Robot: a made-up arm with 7 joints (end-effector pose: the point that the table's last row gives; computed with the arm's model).
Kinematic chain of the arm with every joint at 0, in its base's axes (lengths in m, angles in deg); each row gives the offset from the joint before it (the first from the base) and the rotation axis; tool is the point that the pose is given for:
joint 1: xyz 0 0 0.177 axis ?
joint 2: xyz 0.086 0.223 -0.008 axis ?
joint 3: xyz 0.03 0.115 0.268 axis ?
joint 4: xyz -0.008 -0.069 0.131 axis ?
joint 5: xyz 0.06 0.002 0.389 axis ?
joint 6: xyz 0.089 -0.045 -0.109 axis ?
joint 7: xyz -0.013 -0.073 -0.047 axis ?
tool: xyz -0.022 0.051 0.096
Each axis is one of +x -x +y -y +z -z.
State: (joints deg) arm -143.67 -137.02 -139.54 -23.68 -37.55 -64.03 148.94
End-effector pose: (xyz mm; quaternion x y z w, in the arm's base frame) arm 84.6 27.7 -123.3 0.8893 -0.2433 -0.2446 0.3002
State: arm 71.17 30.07 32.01 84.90 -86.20 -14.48 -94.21
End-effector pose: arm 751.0 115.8 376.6 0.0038 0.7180 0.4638 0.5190
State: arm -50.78 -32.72 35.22 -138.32 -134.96 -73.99 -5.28
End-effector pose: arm -284.7 19.7 75.8 -0.2368 0.5617 0.0748 0.7892
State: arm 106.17 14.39 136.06 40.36 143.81 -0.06 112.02
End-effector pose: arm 397.5 -82.1 1039.2 -0.2696 0.5120 -0.0644 0.8130
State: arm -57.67 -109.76 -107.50 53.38 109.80 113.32 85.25
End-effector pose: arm -110.7 78.9 328.6 -0.5868 -0.5390 0.6025 0.0458
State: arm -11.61 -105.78 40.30 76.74 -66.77 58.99 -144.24
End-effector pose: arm -356.7 226.2 499.8 0.5103 0.1700 -0.0157 0.8429
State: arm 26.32 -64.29 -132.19 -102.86 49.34 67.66 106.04
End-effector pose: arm -214.0 348.0 268.0 0.5909 0.1344 -0.7753 0.1780
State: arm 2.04 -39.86 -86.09 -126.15 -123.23 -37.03 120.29
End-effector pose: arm -391.4 339.6 -103.6 0.8643 -0.1386 0.1438 0.4617
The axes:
joint 1: +x
joint 2: +y
joint 3: -x
joint 4: +y
joint 5: +y
joint 6: -z
joint 7: -y

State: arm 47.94 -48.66 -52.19 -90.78 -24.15 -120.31 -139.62
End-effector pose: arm -382.5 -71.6 294.5 0.1506 0.2186 -0.5097 0.8184
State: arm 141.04 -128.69 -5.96 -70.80 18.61 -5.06 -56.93
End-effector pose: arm -301.4 203.6 699.6 0.4355 -0.3193 -0.8236 0.1732
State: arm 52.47 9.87 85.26 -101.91 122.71 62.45 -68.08
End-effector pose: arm -144.7 -201.4 714.2 -0.0358 0.4743 -0.5797 0.6615
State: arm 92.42 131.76 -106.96 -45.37 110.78 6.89 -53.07
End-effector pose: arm 275.9 -134.1 273.6 -0.2511 -0.4280 -0.2965 0.8160
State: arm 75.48 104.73 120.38 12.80 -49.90 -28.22 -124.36
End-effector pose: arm 99.7 621.8 811.5 -0.8286 0.1214 0.3904 0.3824
